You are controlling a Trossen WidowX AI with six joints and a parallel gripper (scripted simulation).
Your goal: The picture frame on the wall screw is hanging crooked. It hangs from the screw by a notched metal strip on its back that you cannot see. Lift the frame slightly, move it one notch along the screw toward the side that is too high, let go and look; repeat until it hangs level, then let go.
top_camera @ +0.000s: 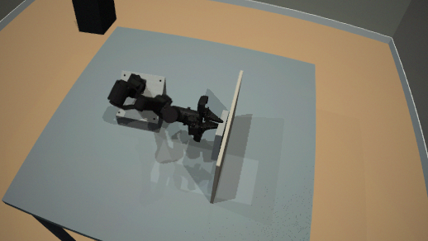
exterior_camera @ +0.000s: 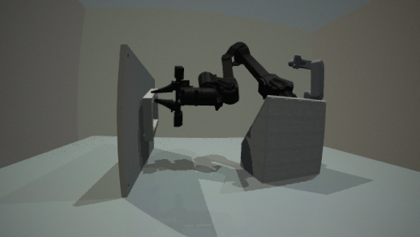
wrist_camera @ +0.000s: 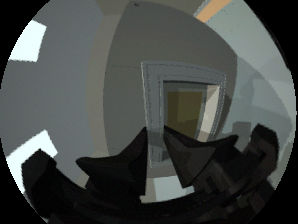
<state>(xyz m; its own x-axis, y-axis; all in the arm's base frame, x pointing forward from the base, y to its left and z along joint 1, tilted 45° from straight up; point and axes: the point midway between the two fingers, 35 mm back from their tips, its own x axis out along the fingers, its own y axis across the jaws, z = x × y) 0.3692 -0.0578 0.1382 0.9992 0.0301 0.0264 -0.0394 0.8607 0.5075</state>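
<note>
Now: the picture frame 1 cm ahead of my gripper tip, 1 cm to the right of it and 5 cm below it. The rest, counted from my gripper tip: wall panel: 2 cm ahead, 7 cm below.
</note>
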